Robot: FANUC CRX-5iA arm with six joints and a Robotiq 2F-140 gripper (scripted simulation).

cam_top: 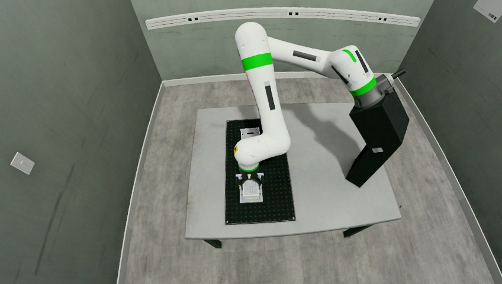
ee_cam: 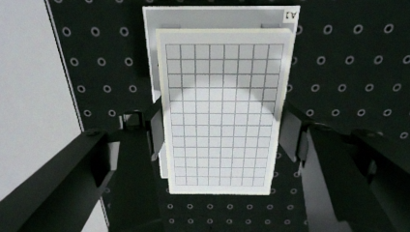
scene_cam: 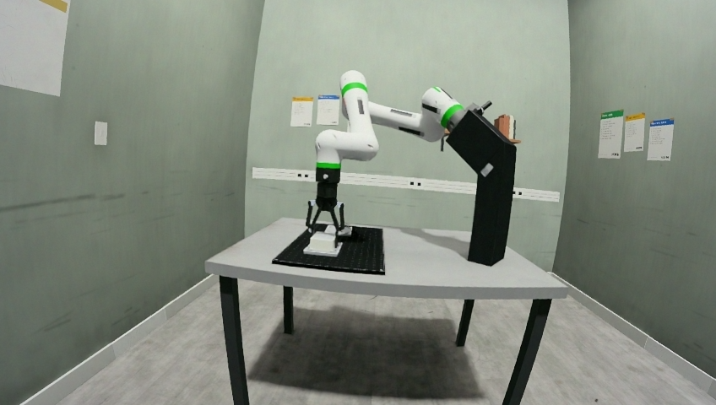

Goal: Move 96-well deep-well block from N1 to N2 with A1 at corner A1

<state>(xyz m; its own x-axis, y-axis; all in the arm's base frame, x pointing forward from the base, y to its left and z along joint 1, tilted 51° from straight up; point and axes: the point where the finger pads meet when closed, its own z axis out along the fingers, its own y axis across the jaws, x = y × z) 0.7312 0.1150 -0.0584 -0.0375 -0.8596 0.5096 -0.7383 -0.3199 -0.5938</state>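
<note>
Right now the white 96-well deep-well block is 1 cm below my hand. The rest, counted from my hand: plate nest N2 (33 cm to the right, 3 cm below, 3 cm behind); plate nest N1 (3 cm below).
</note>
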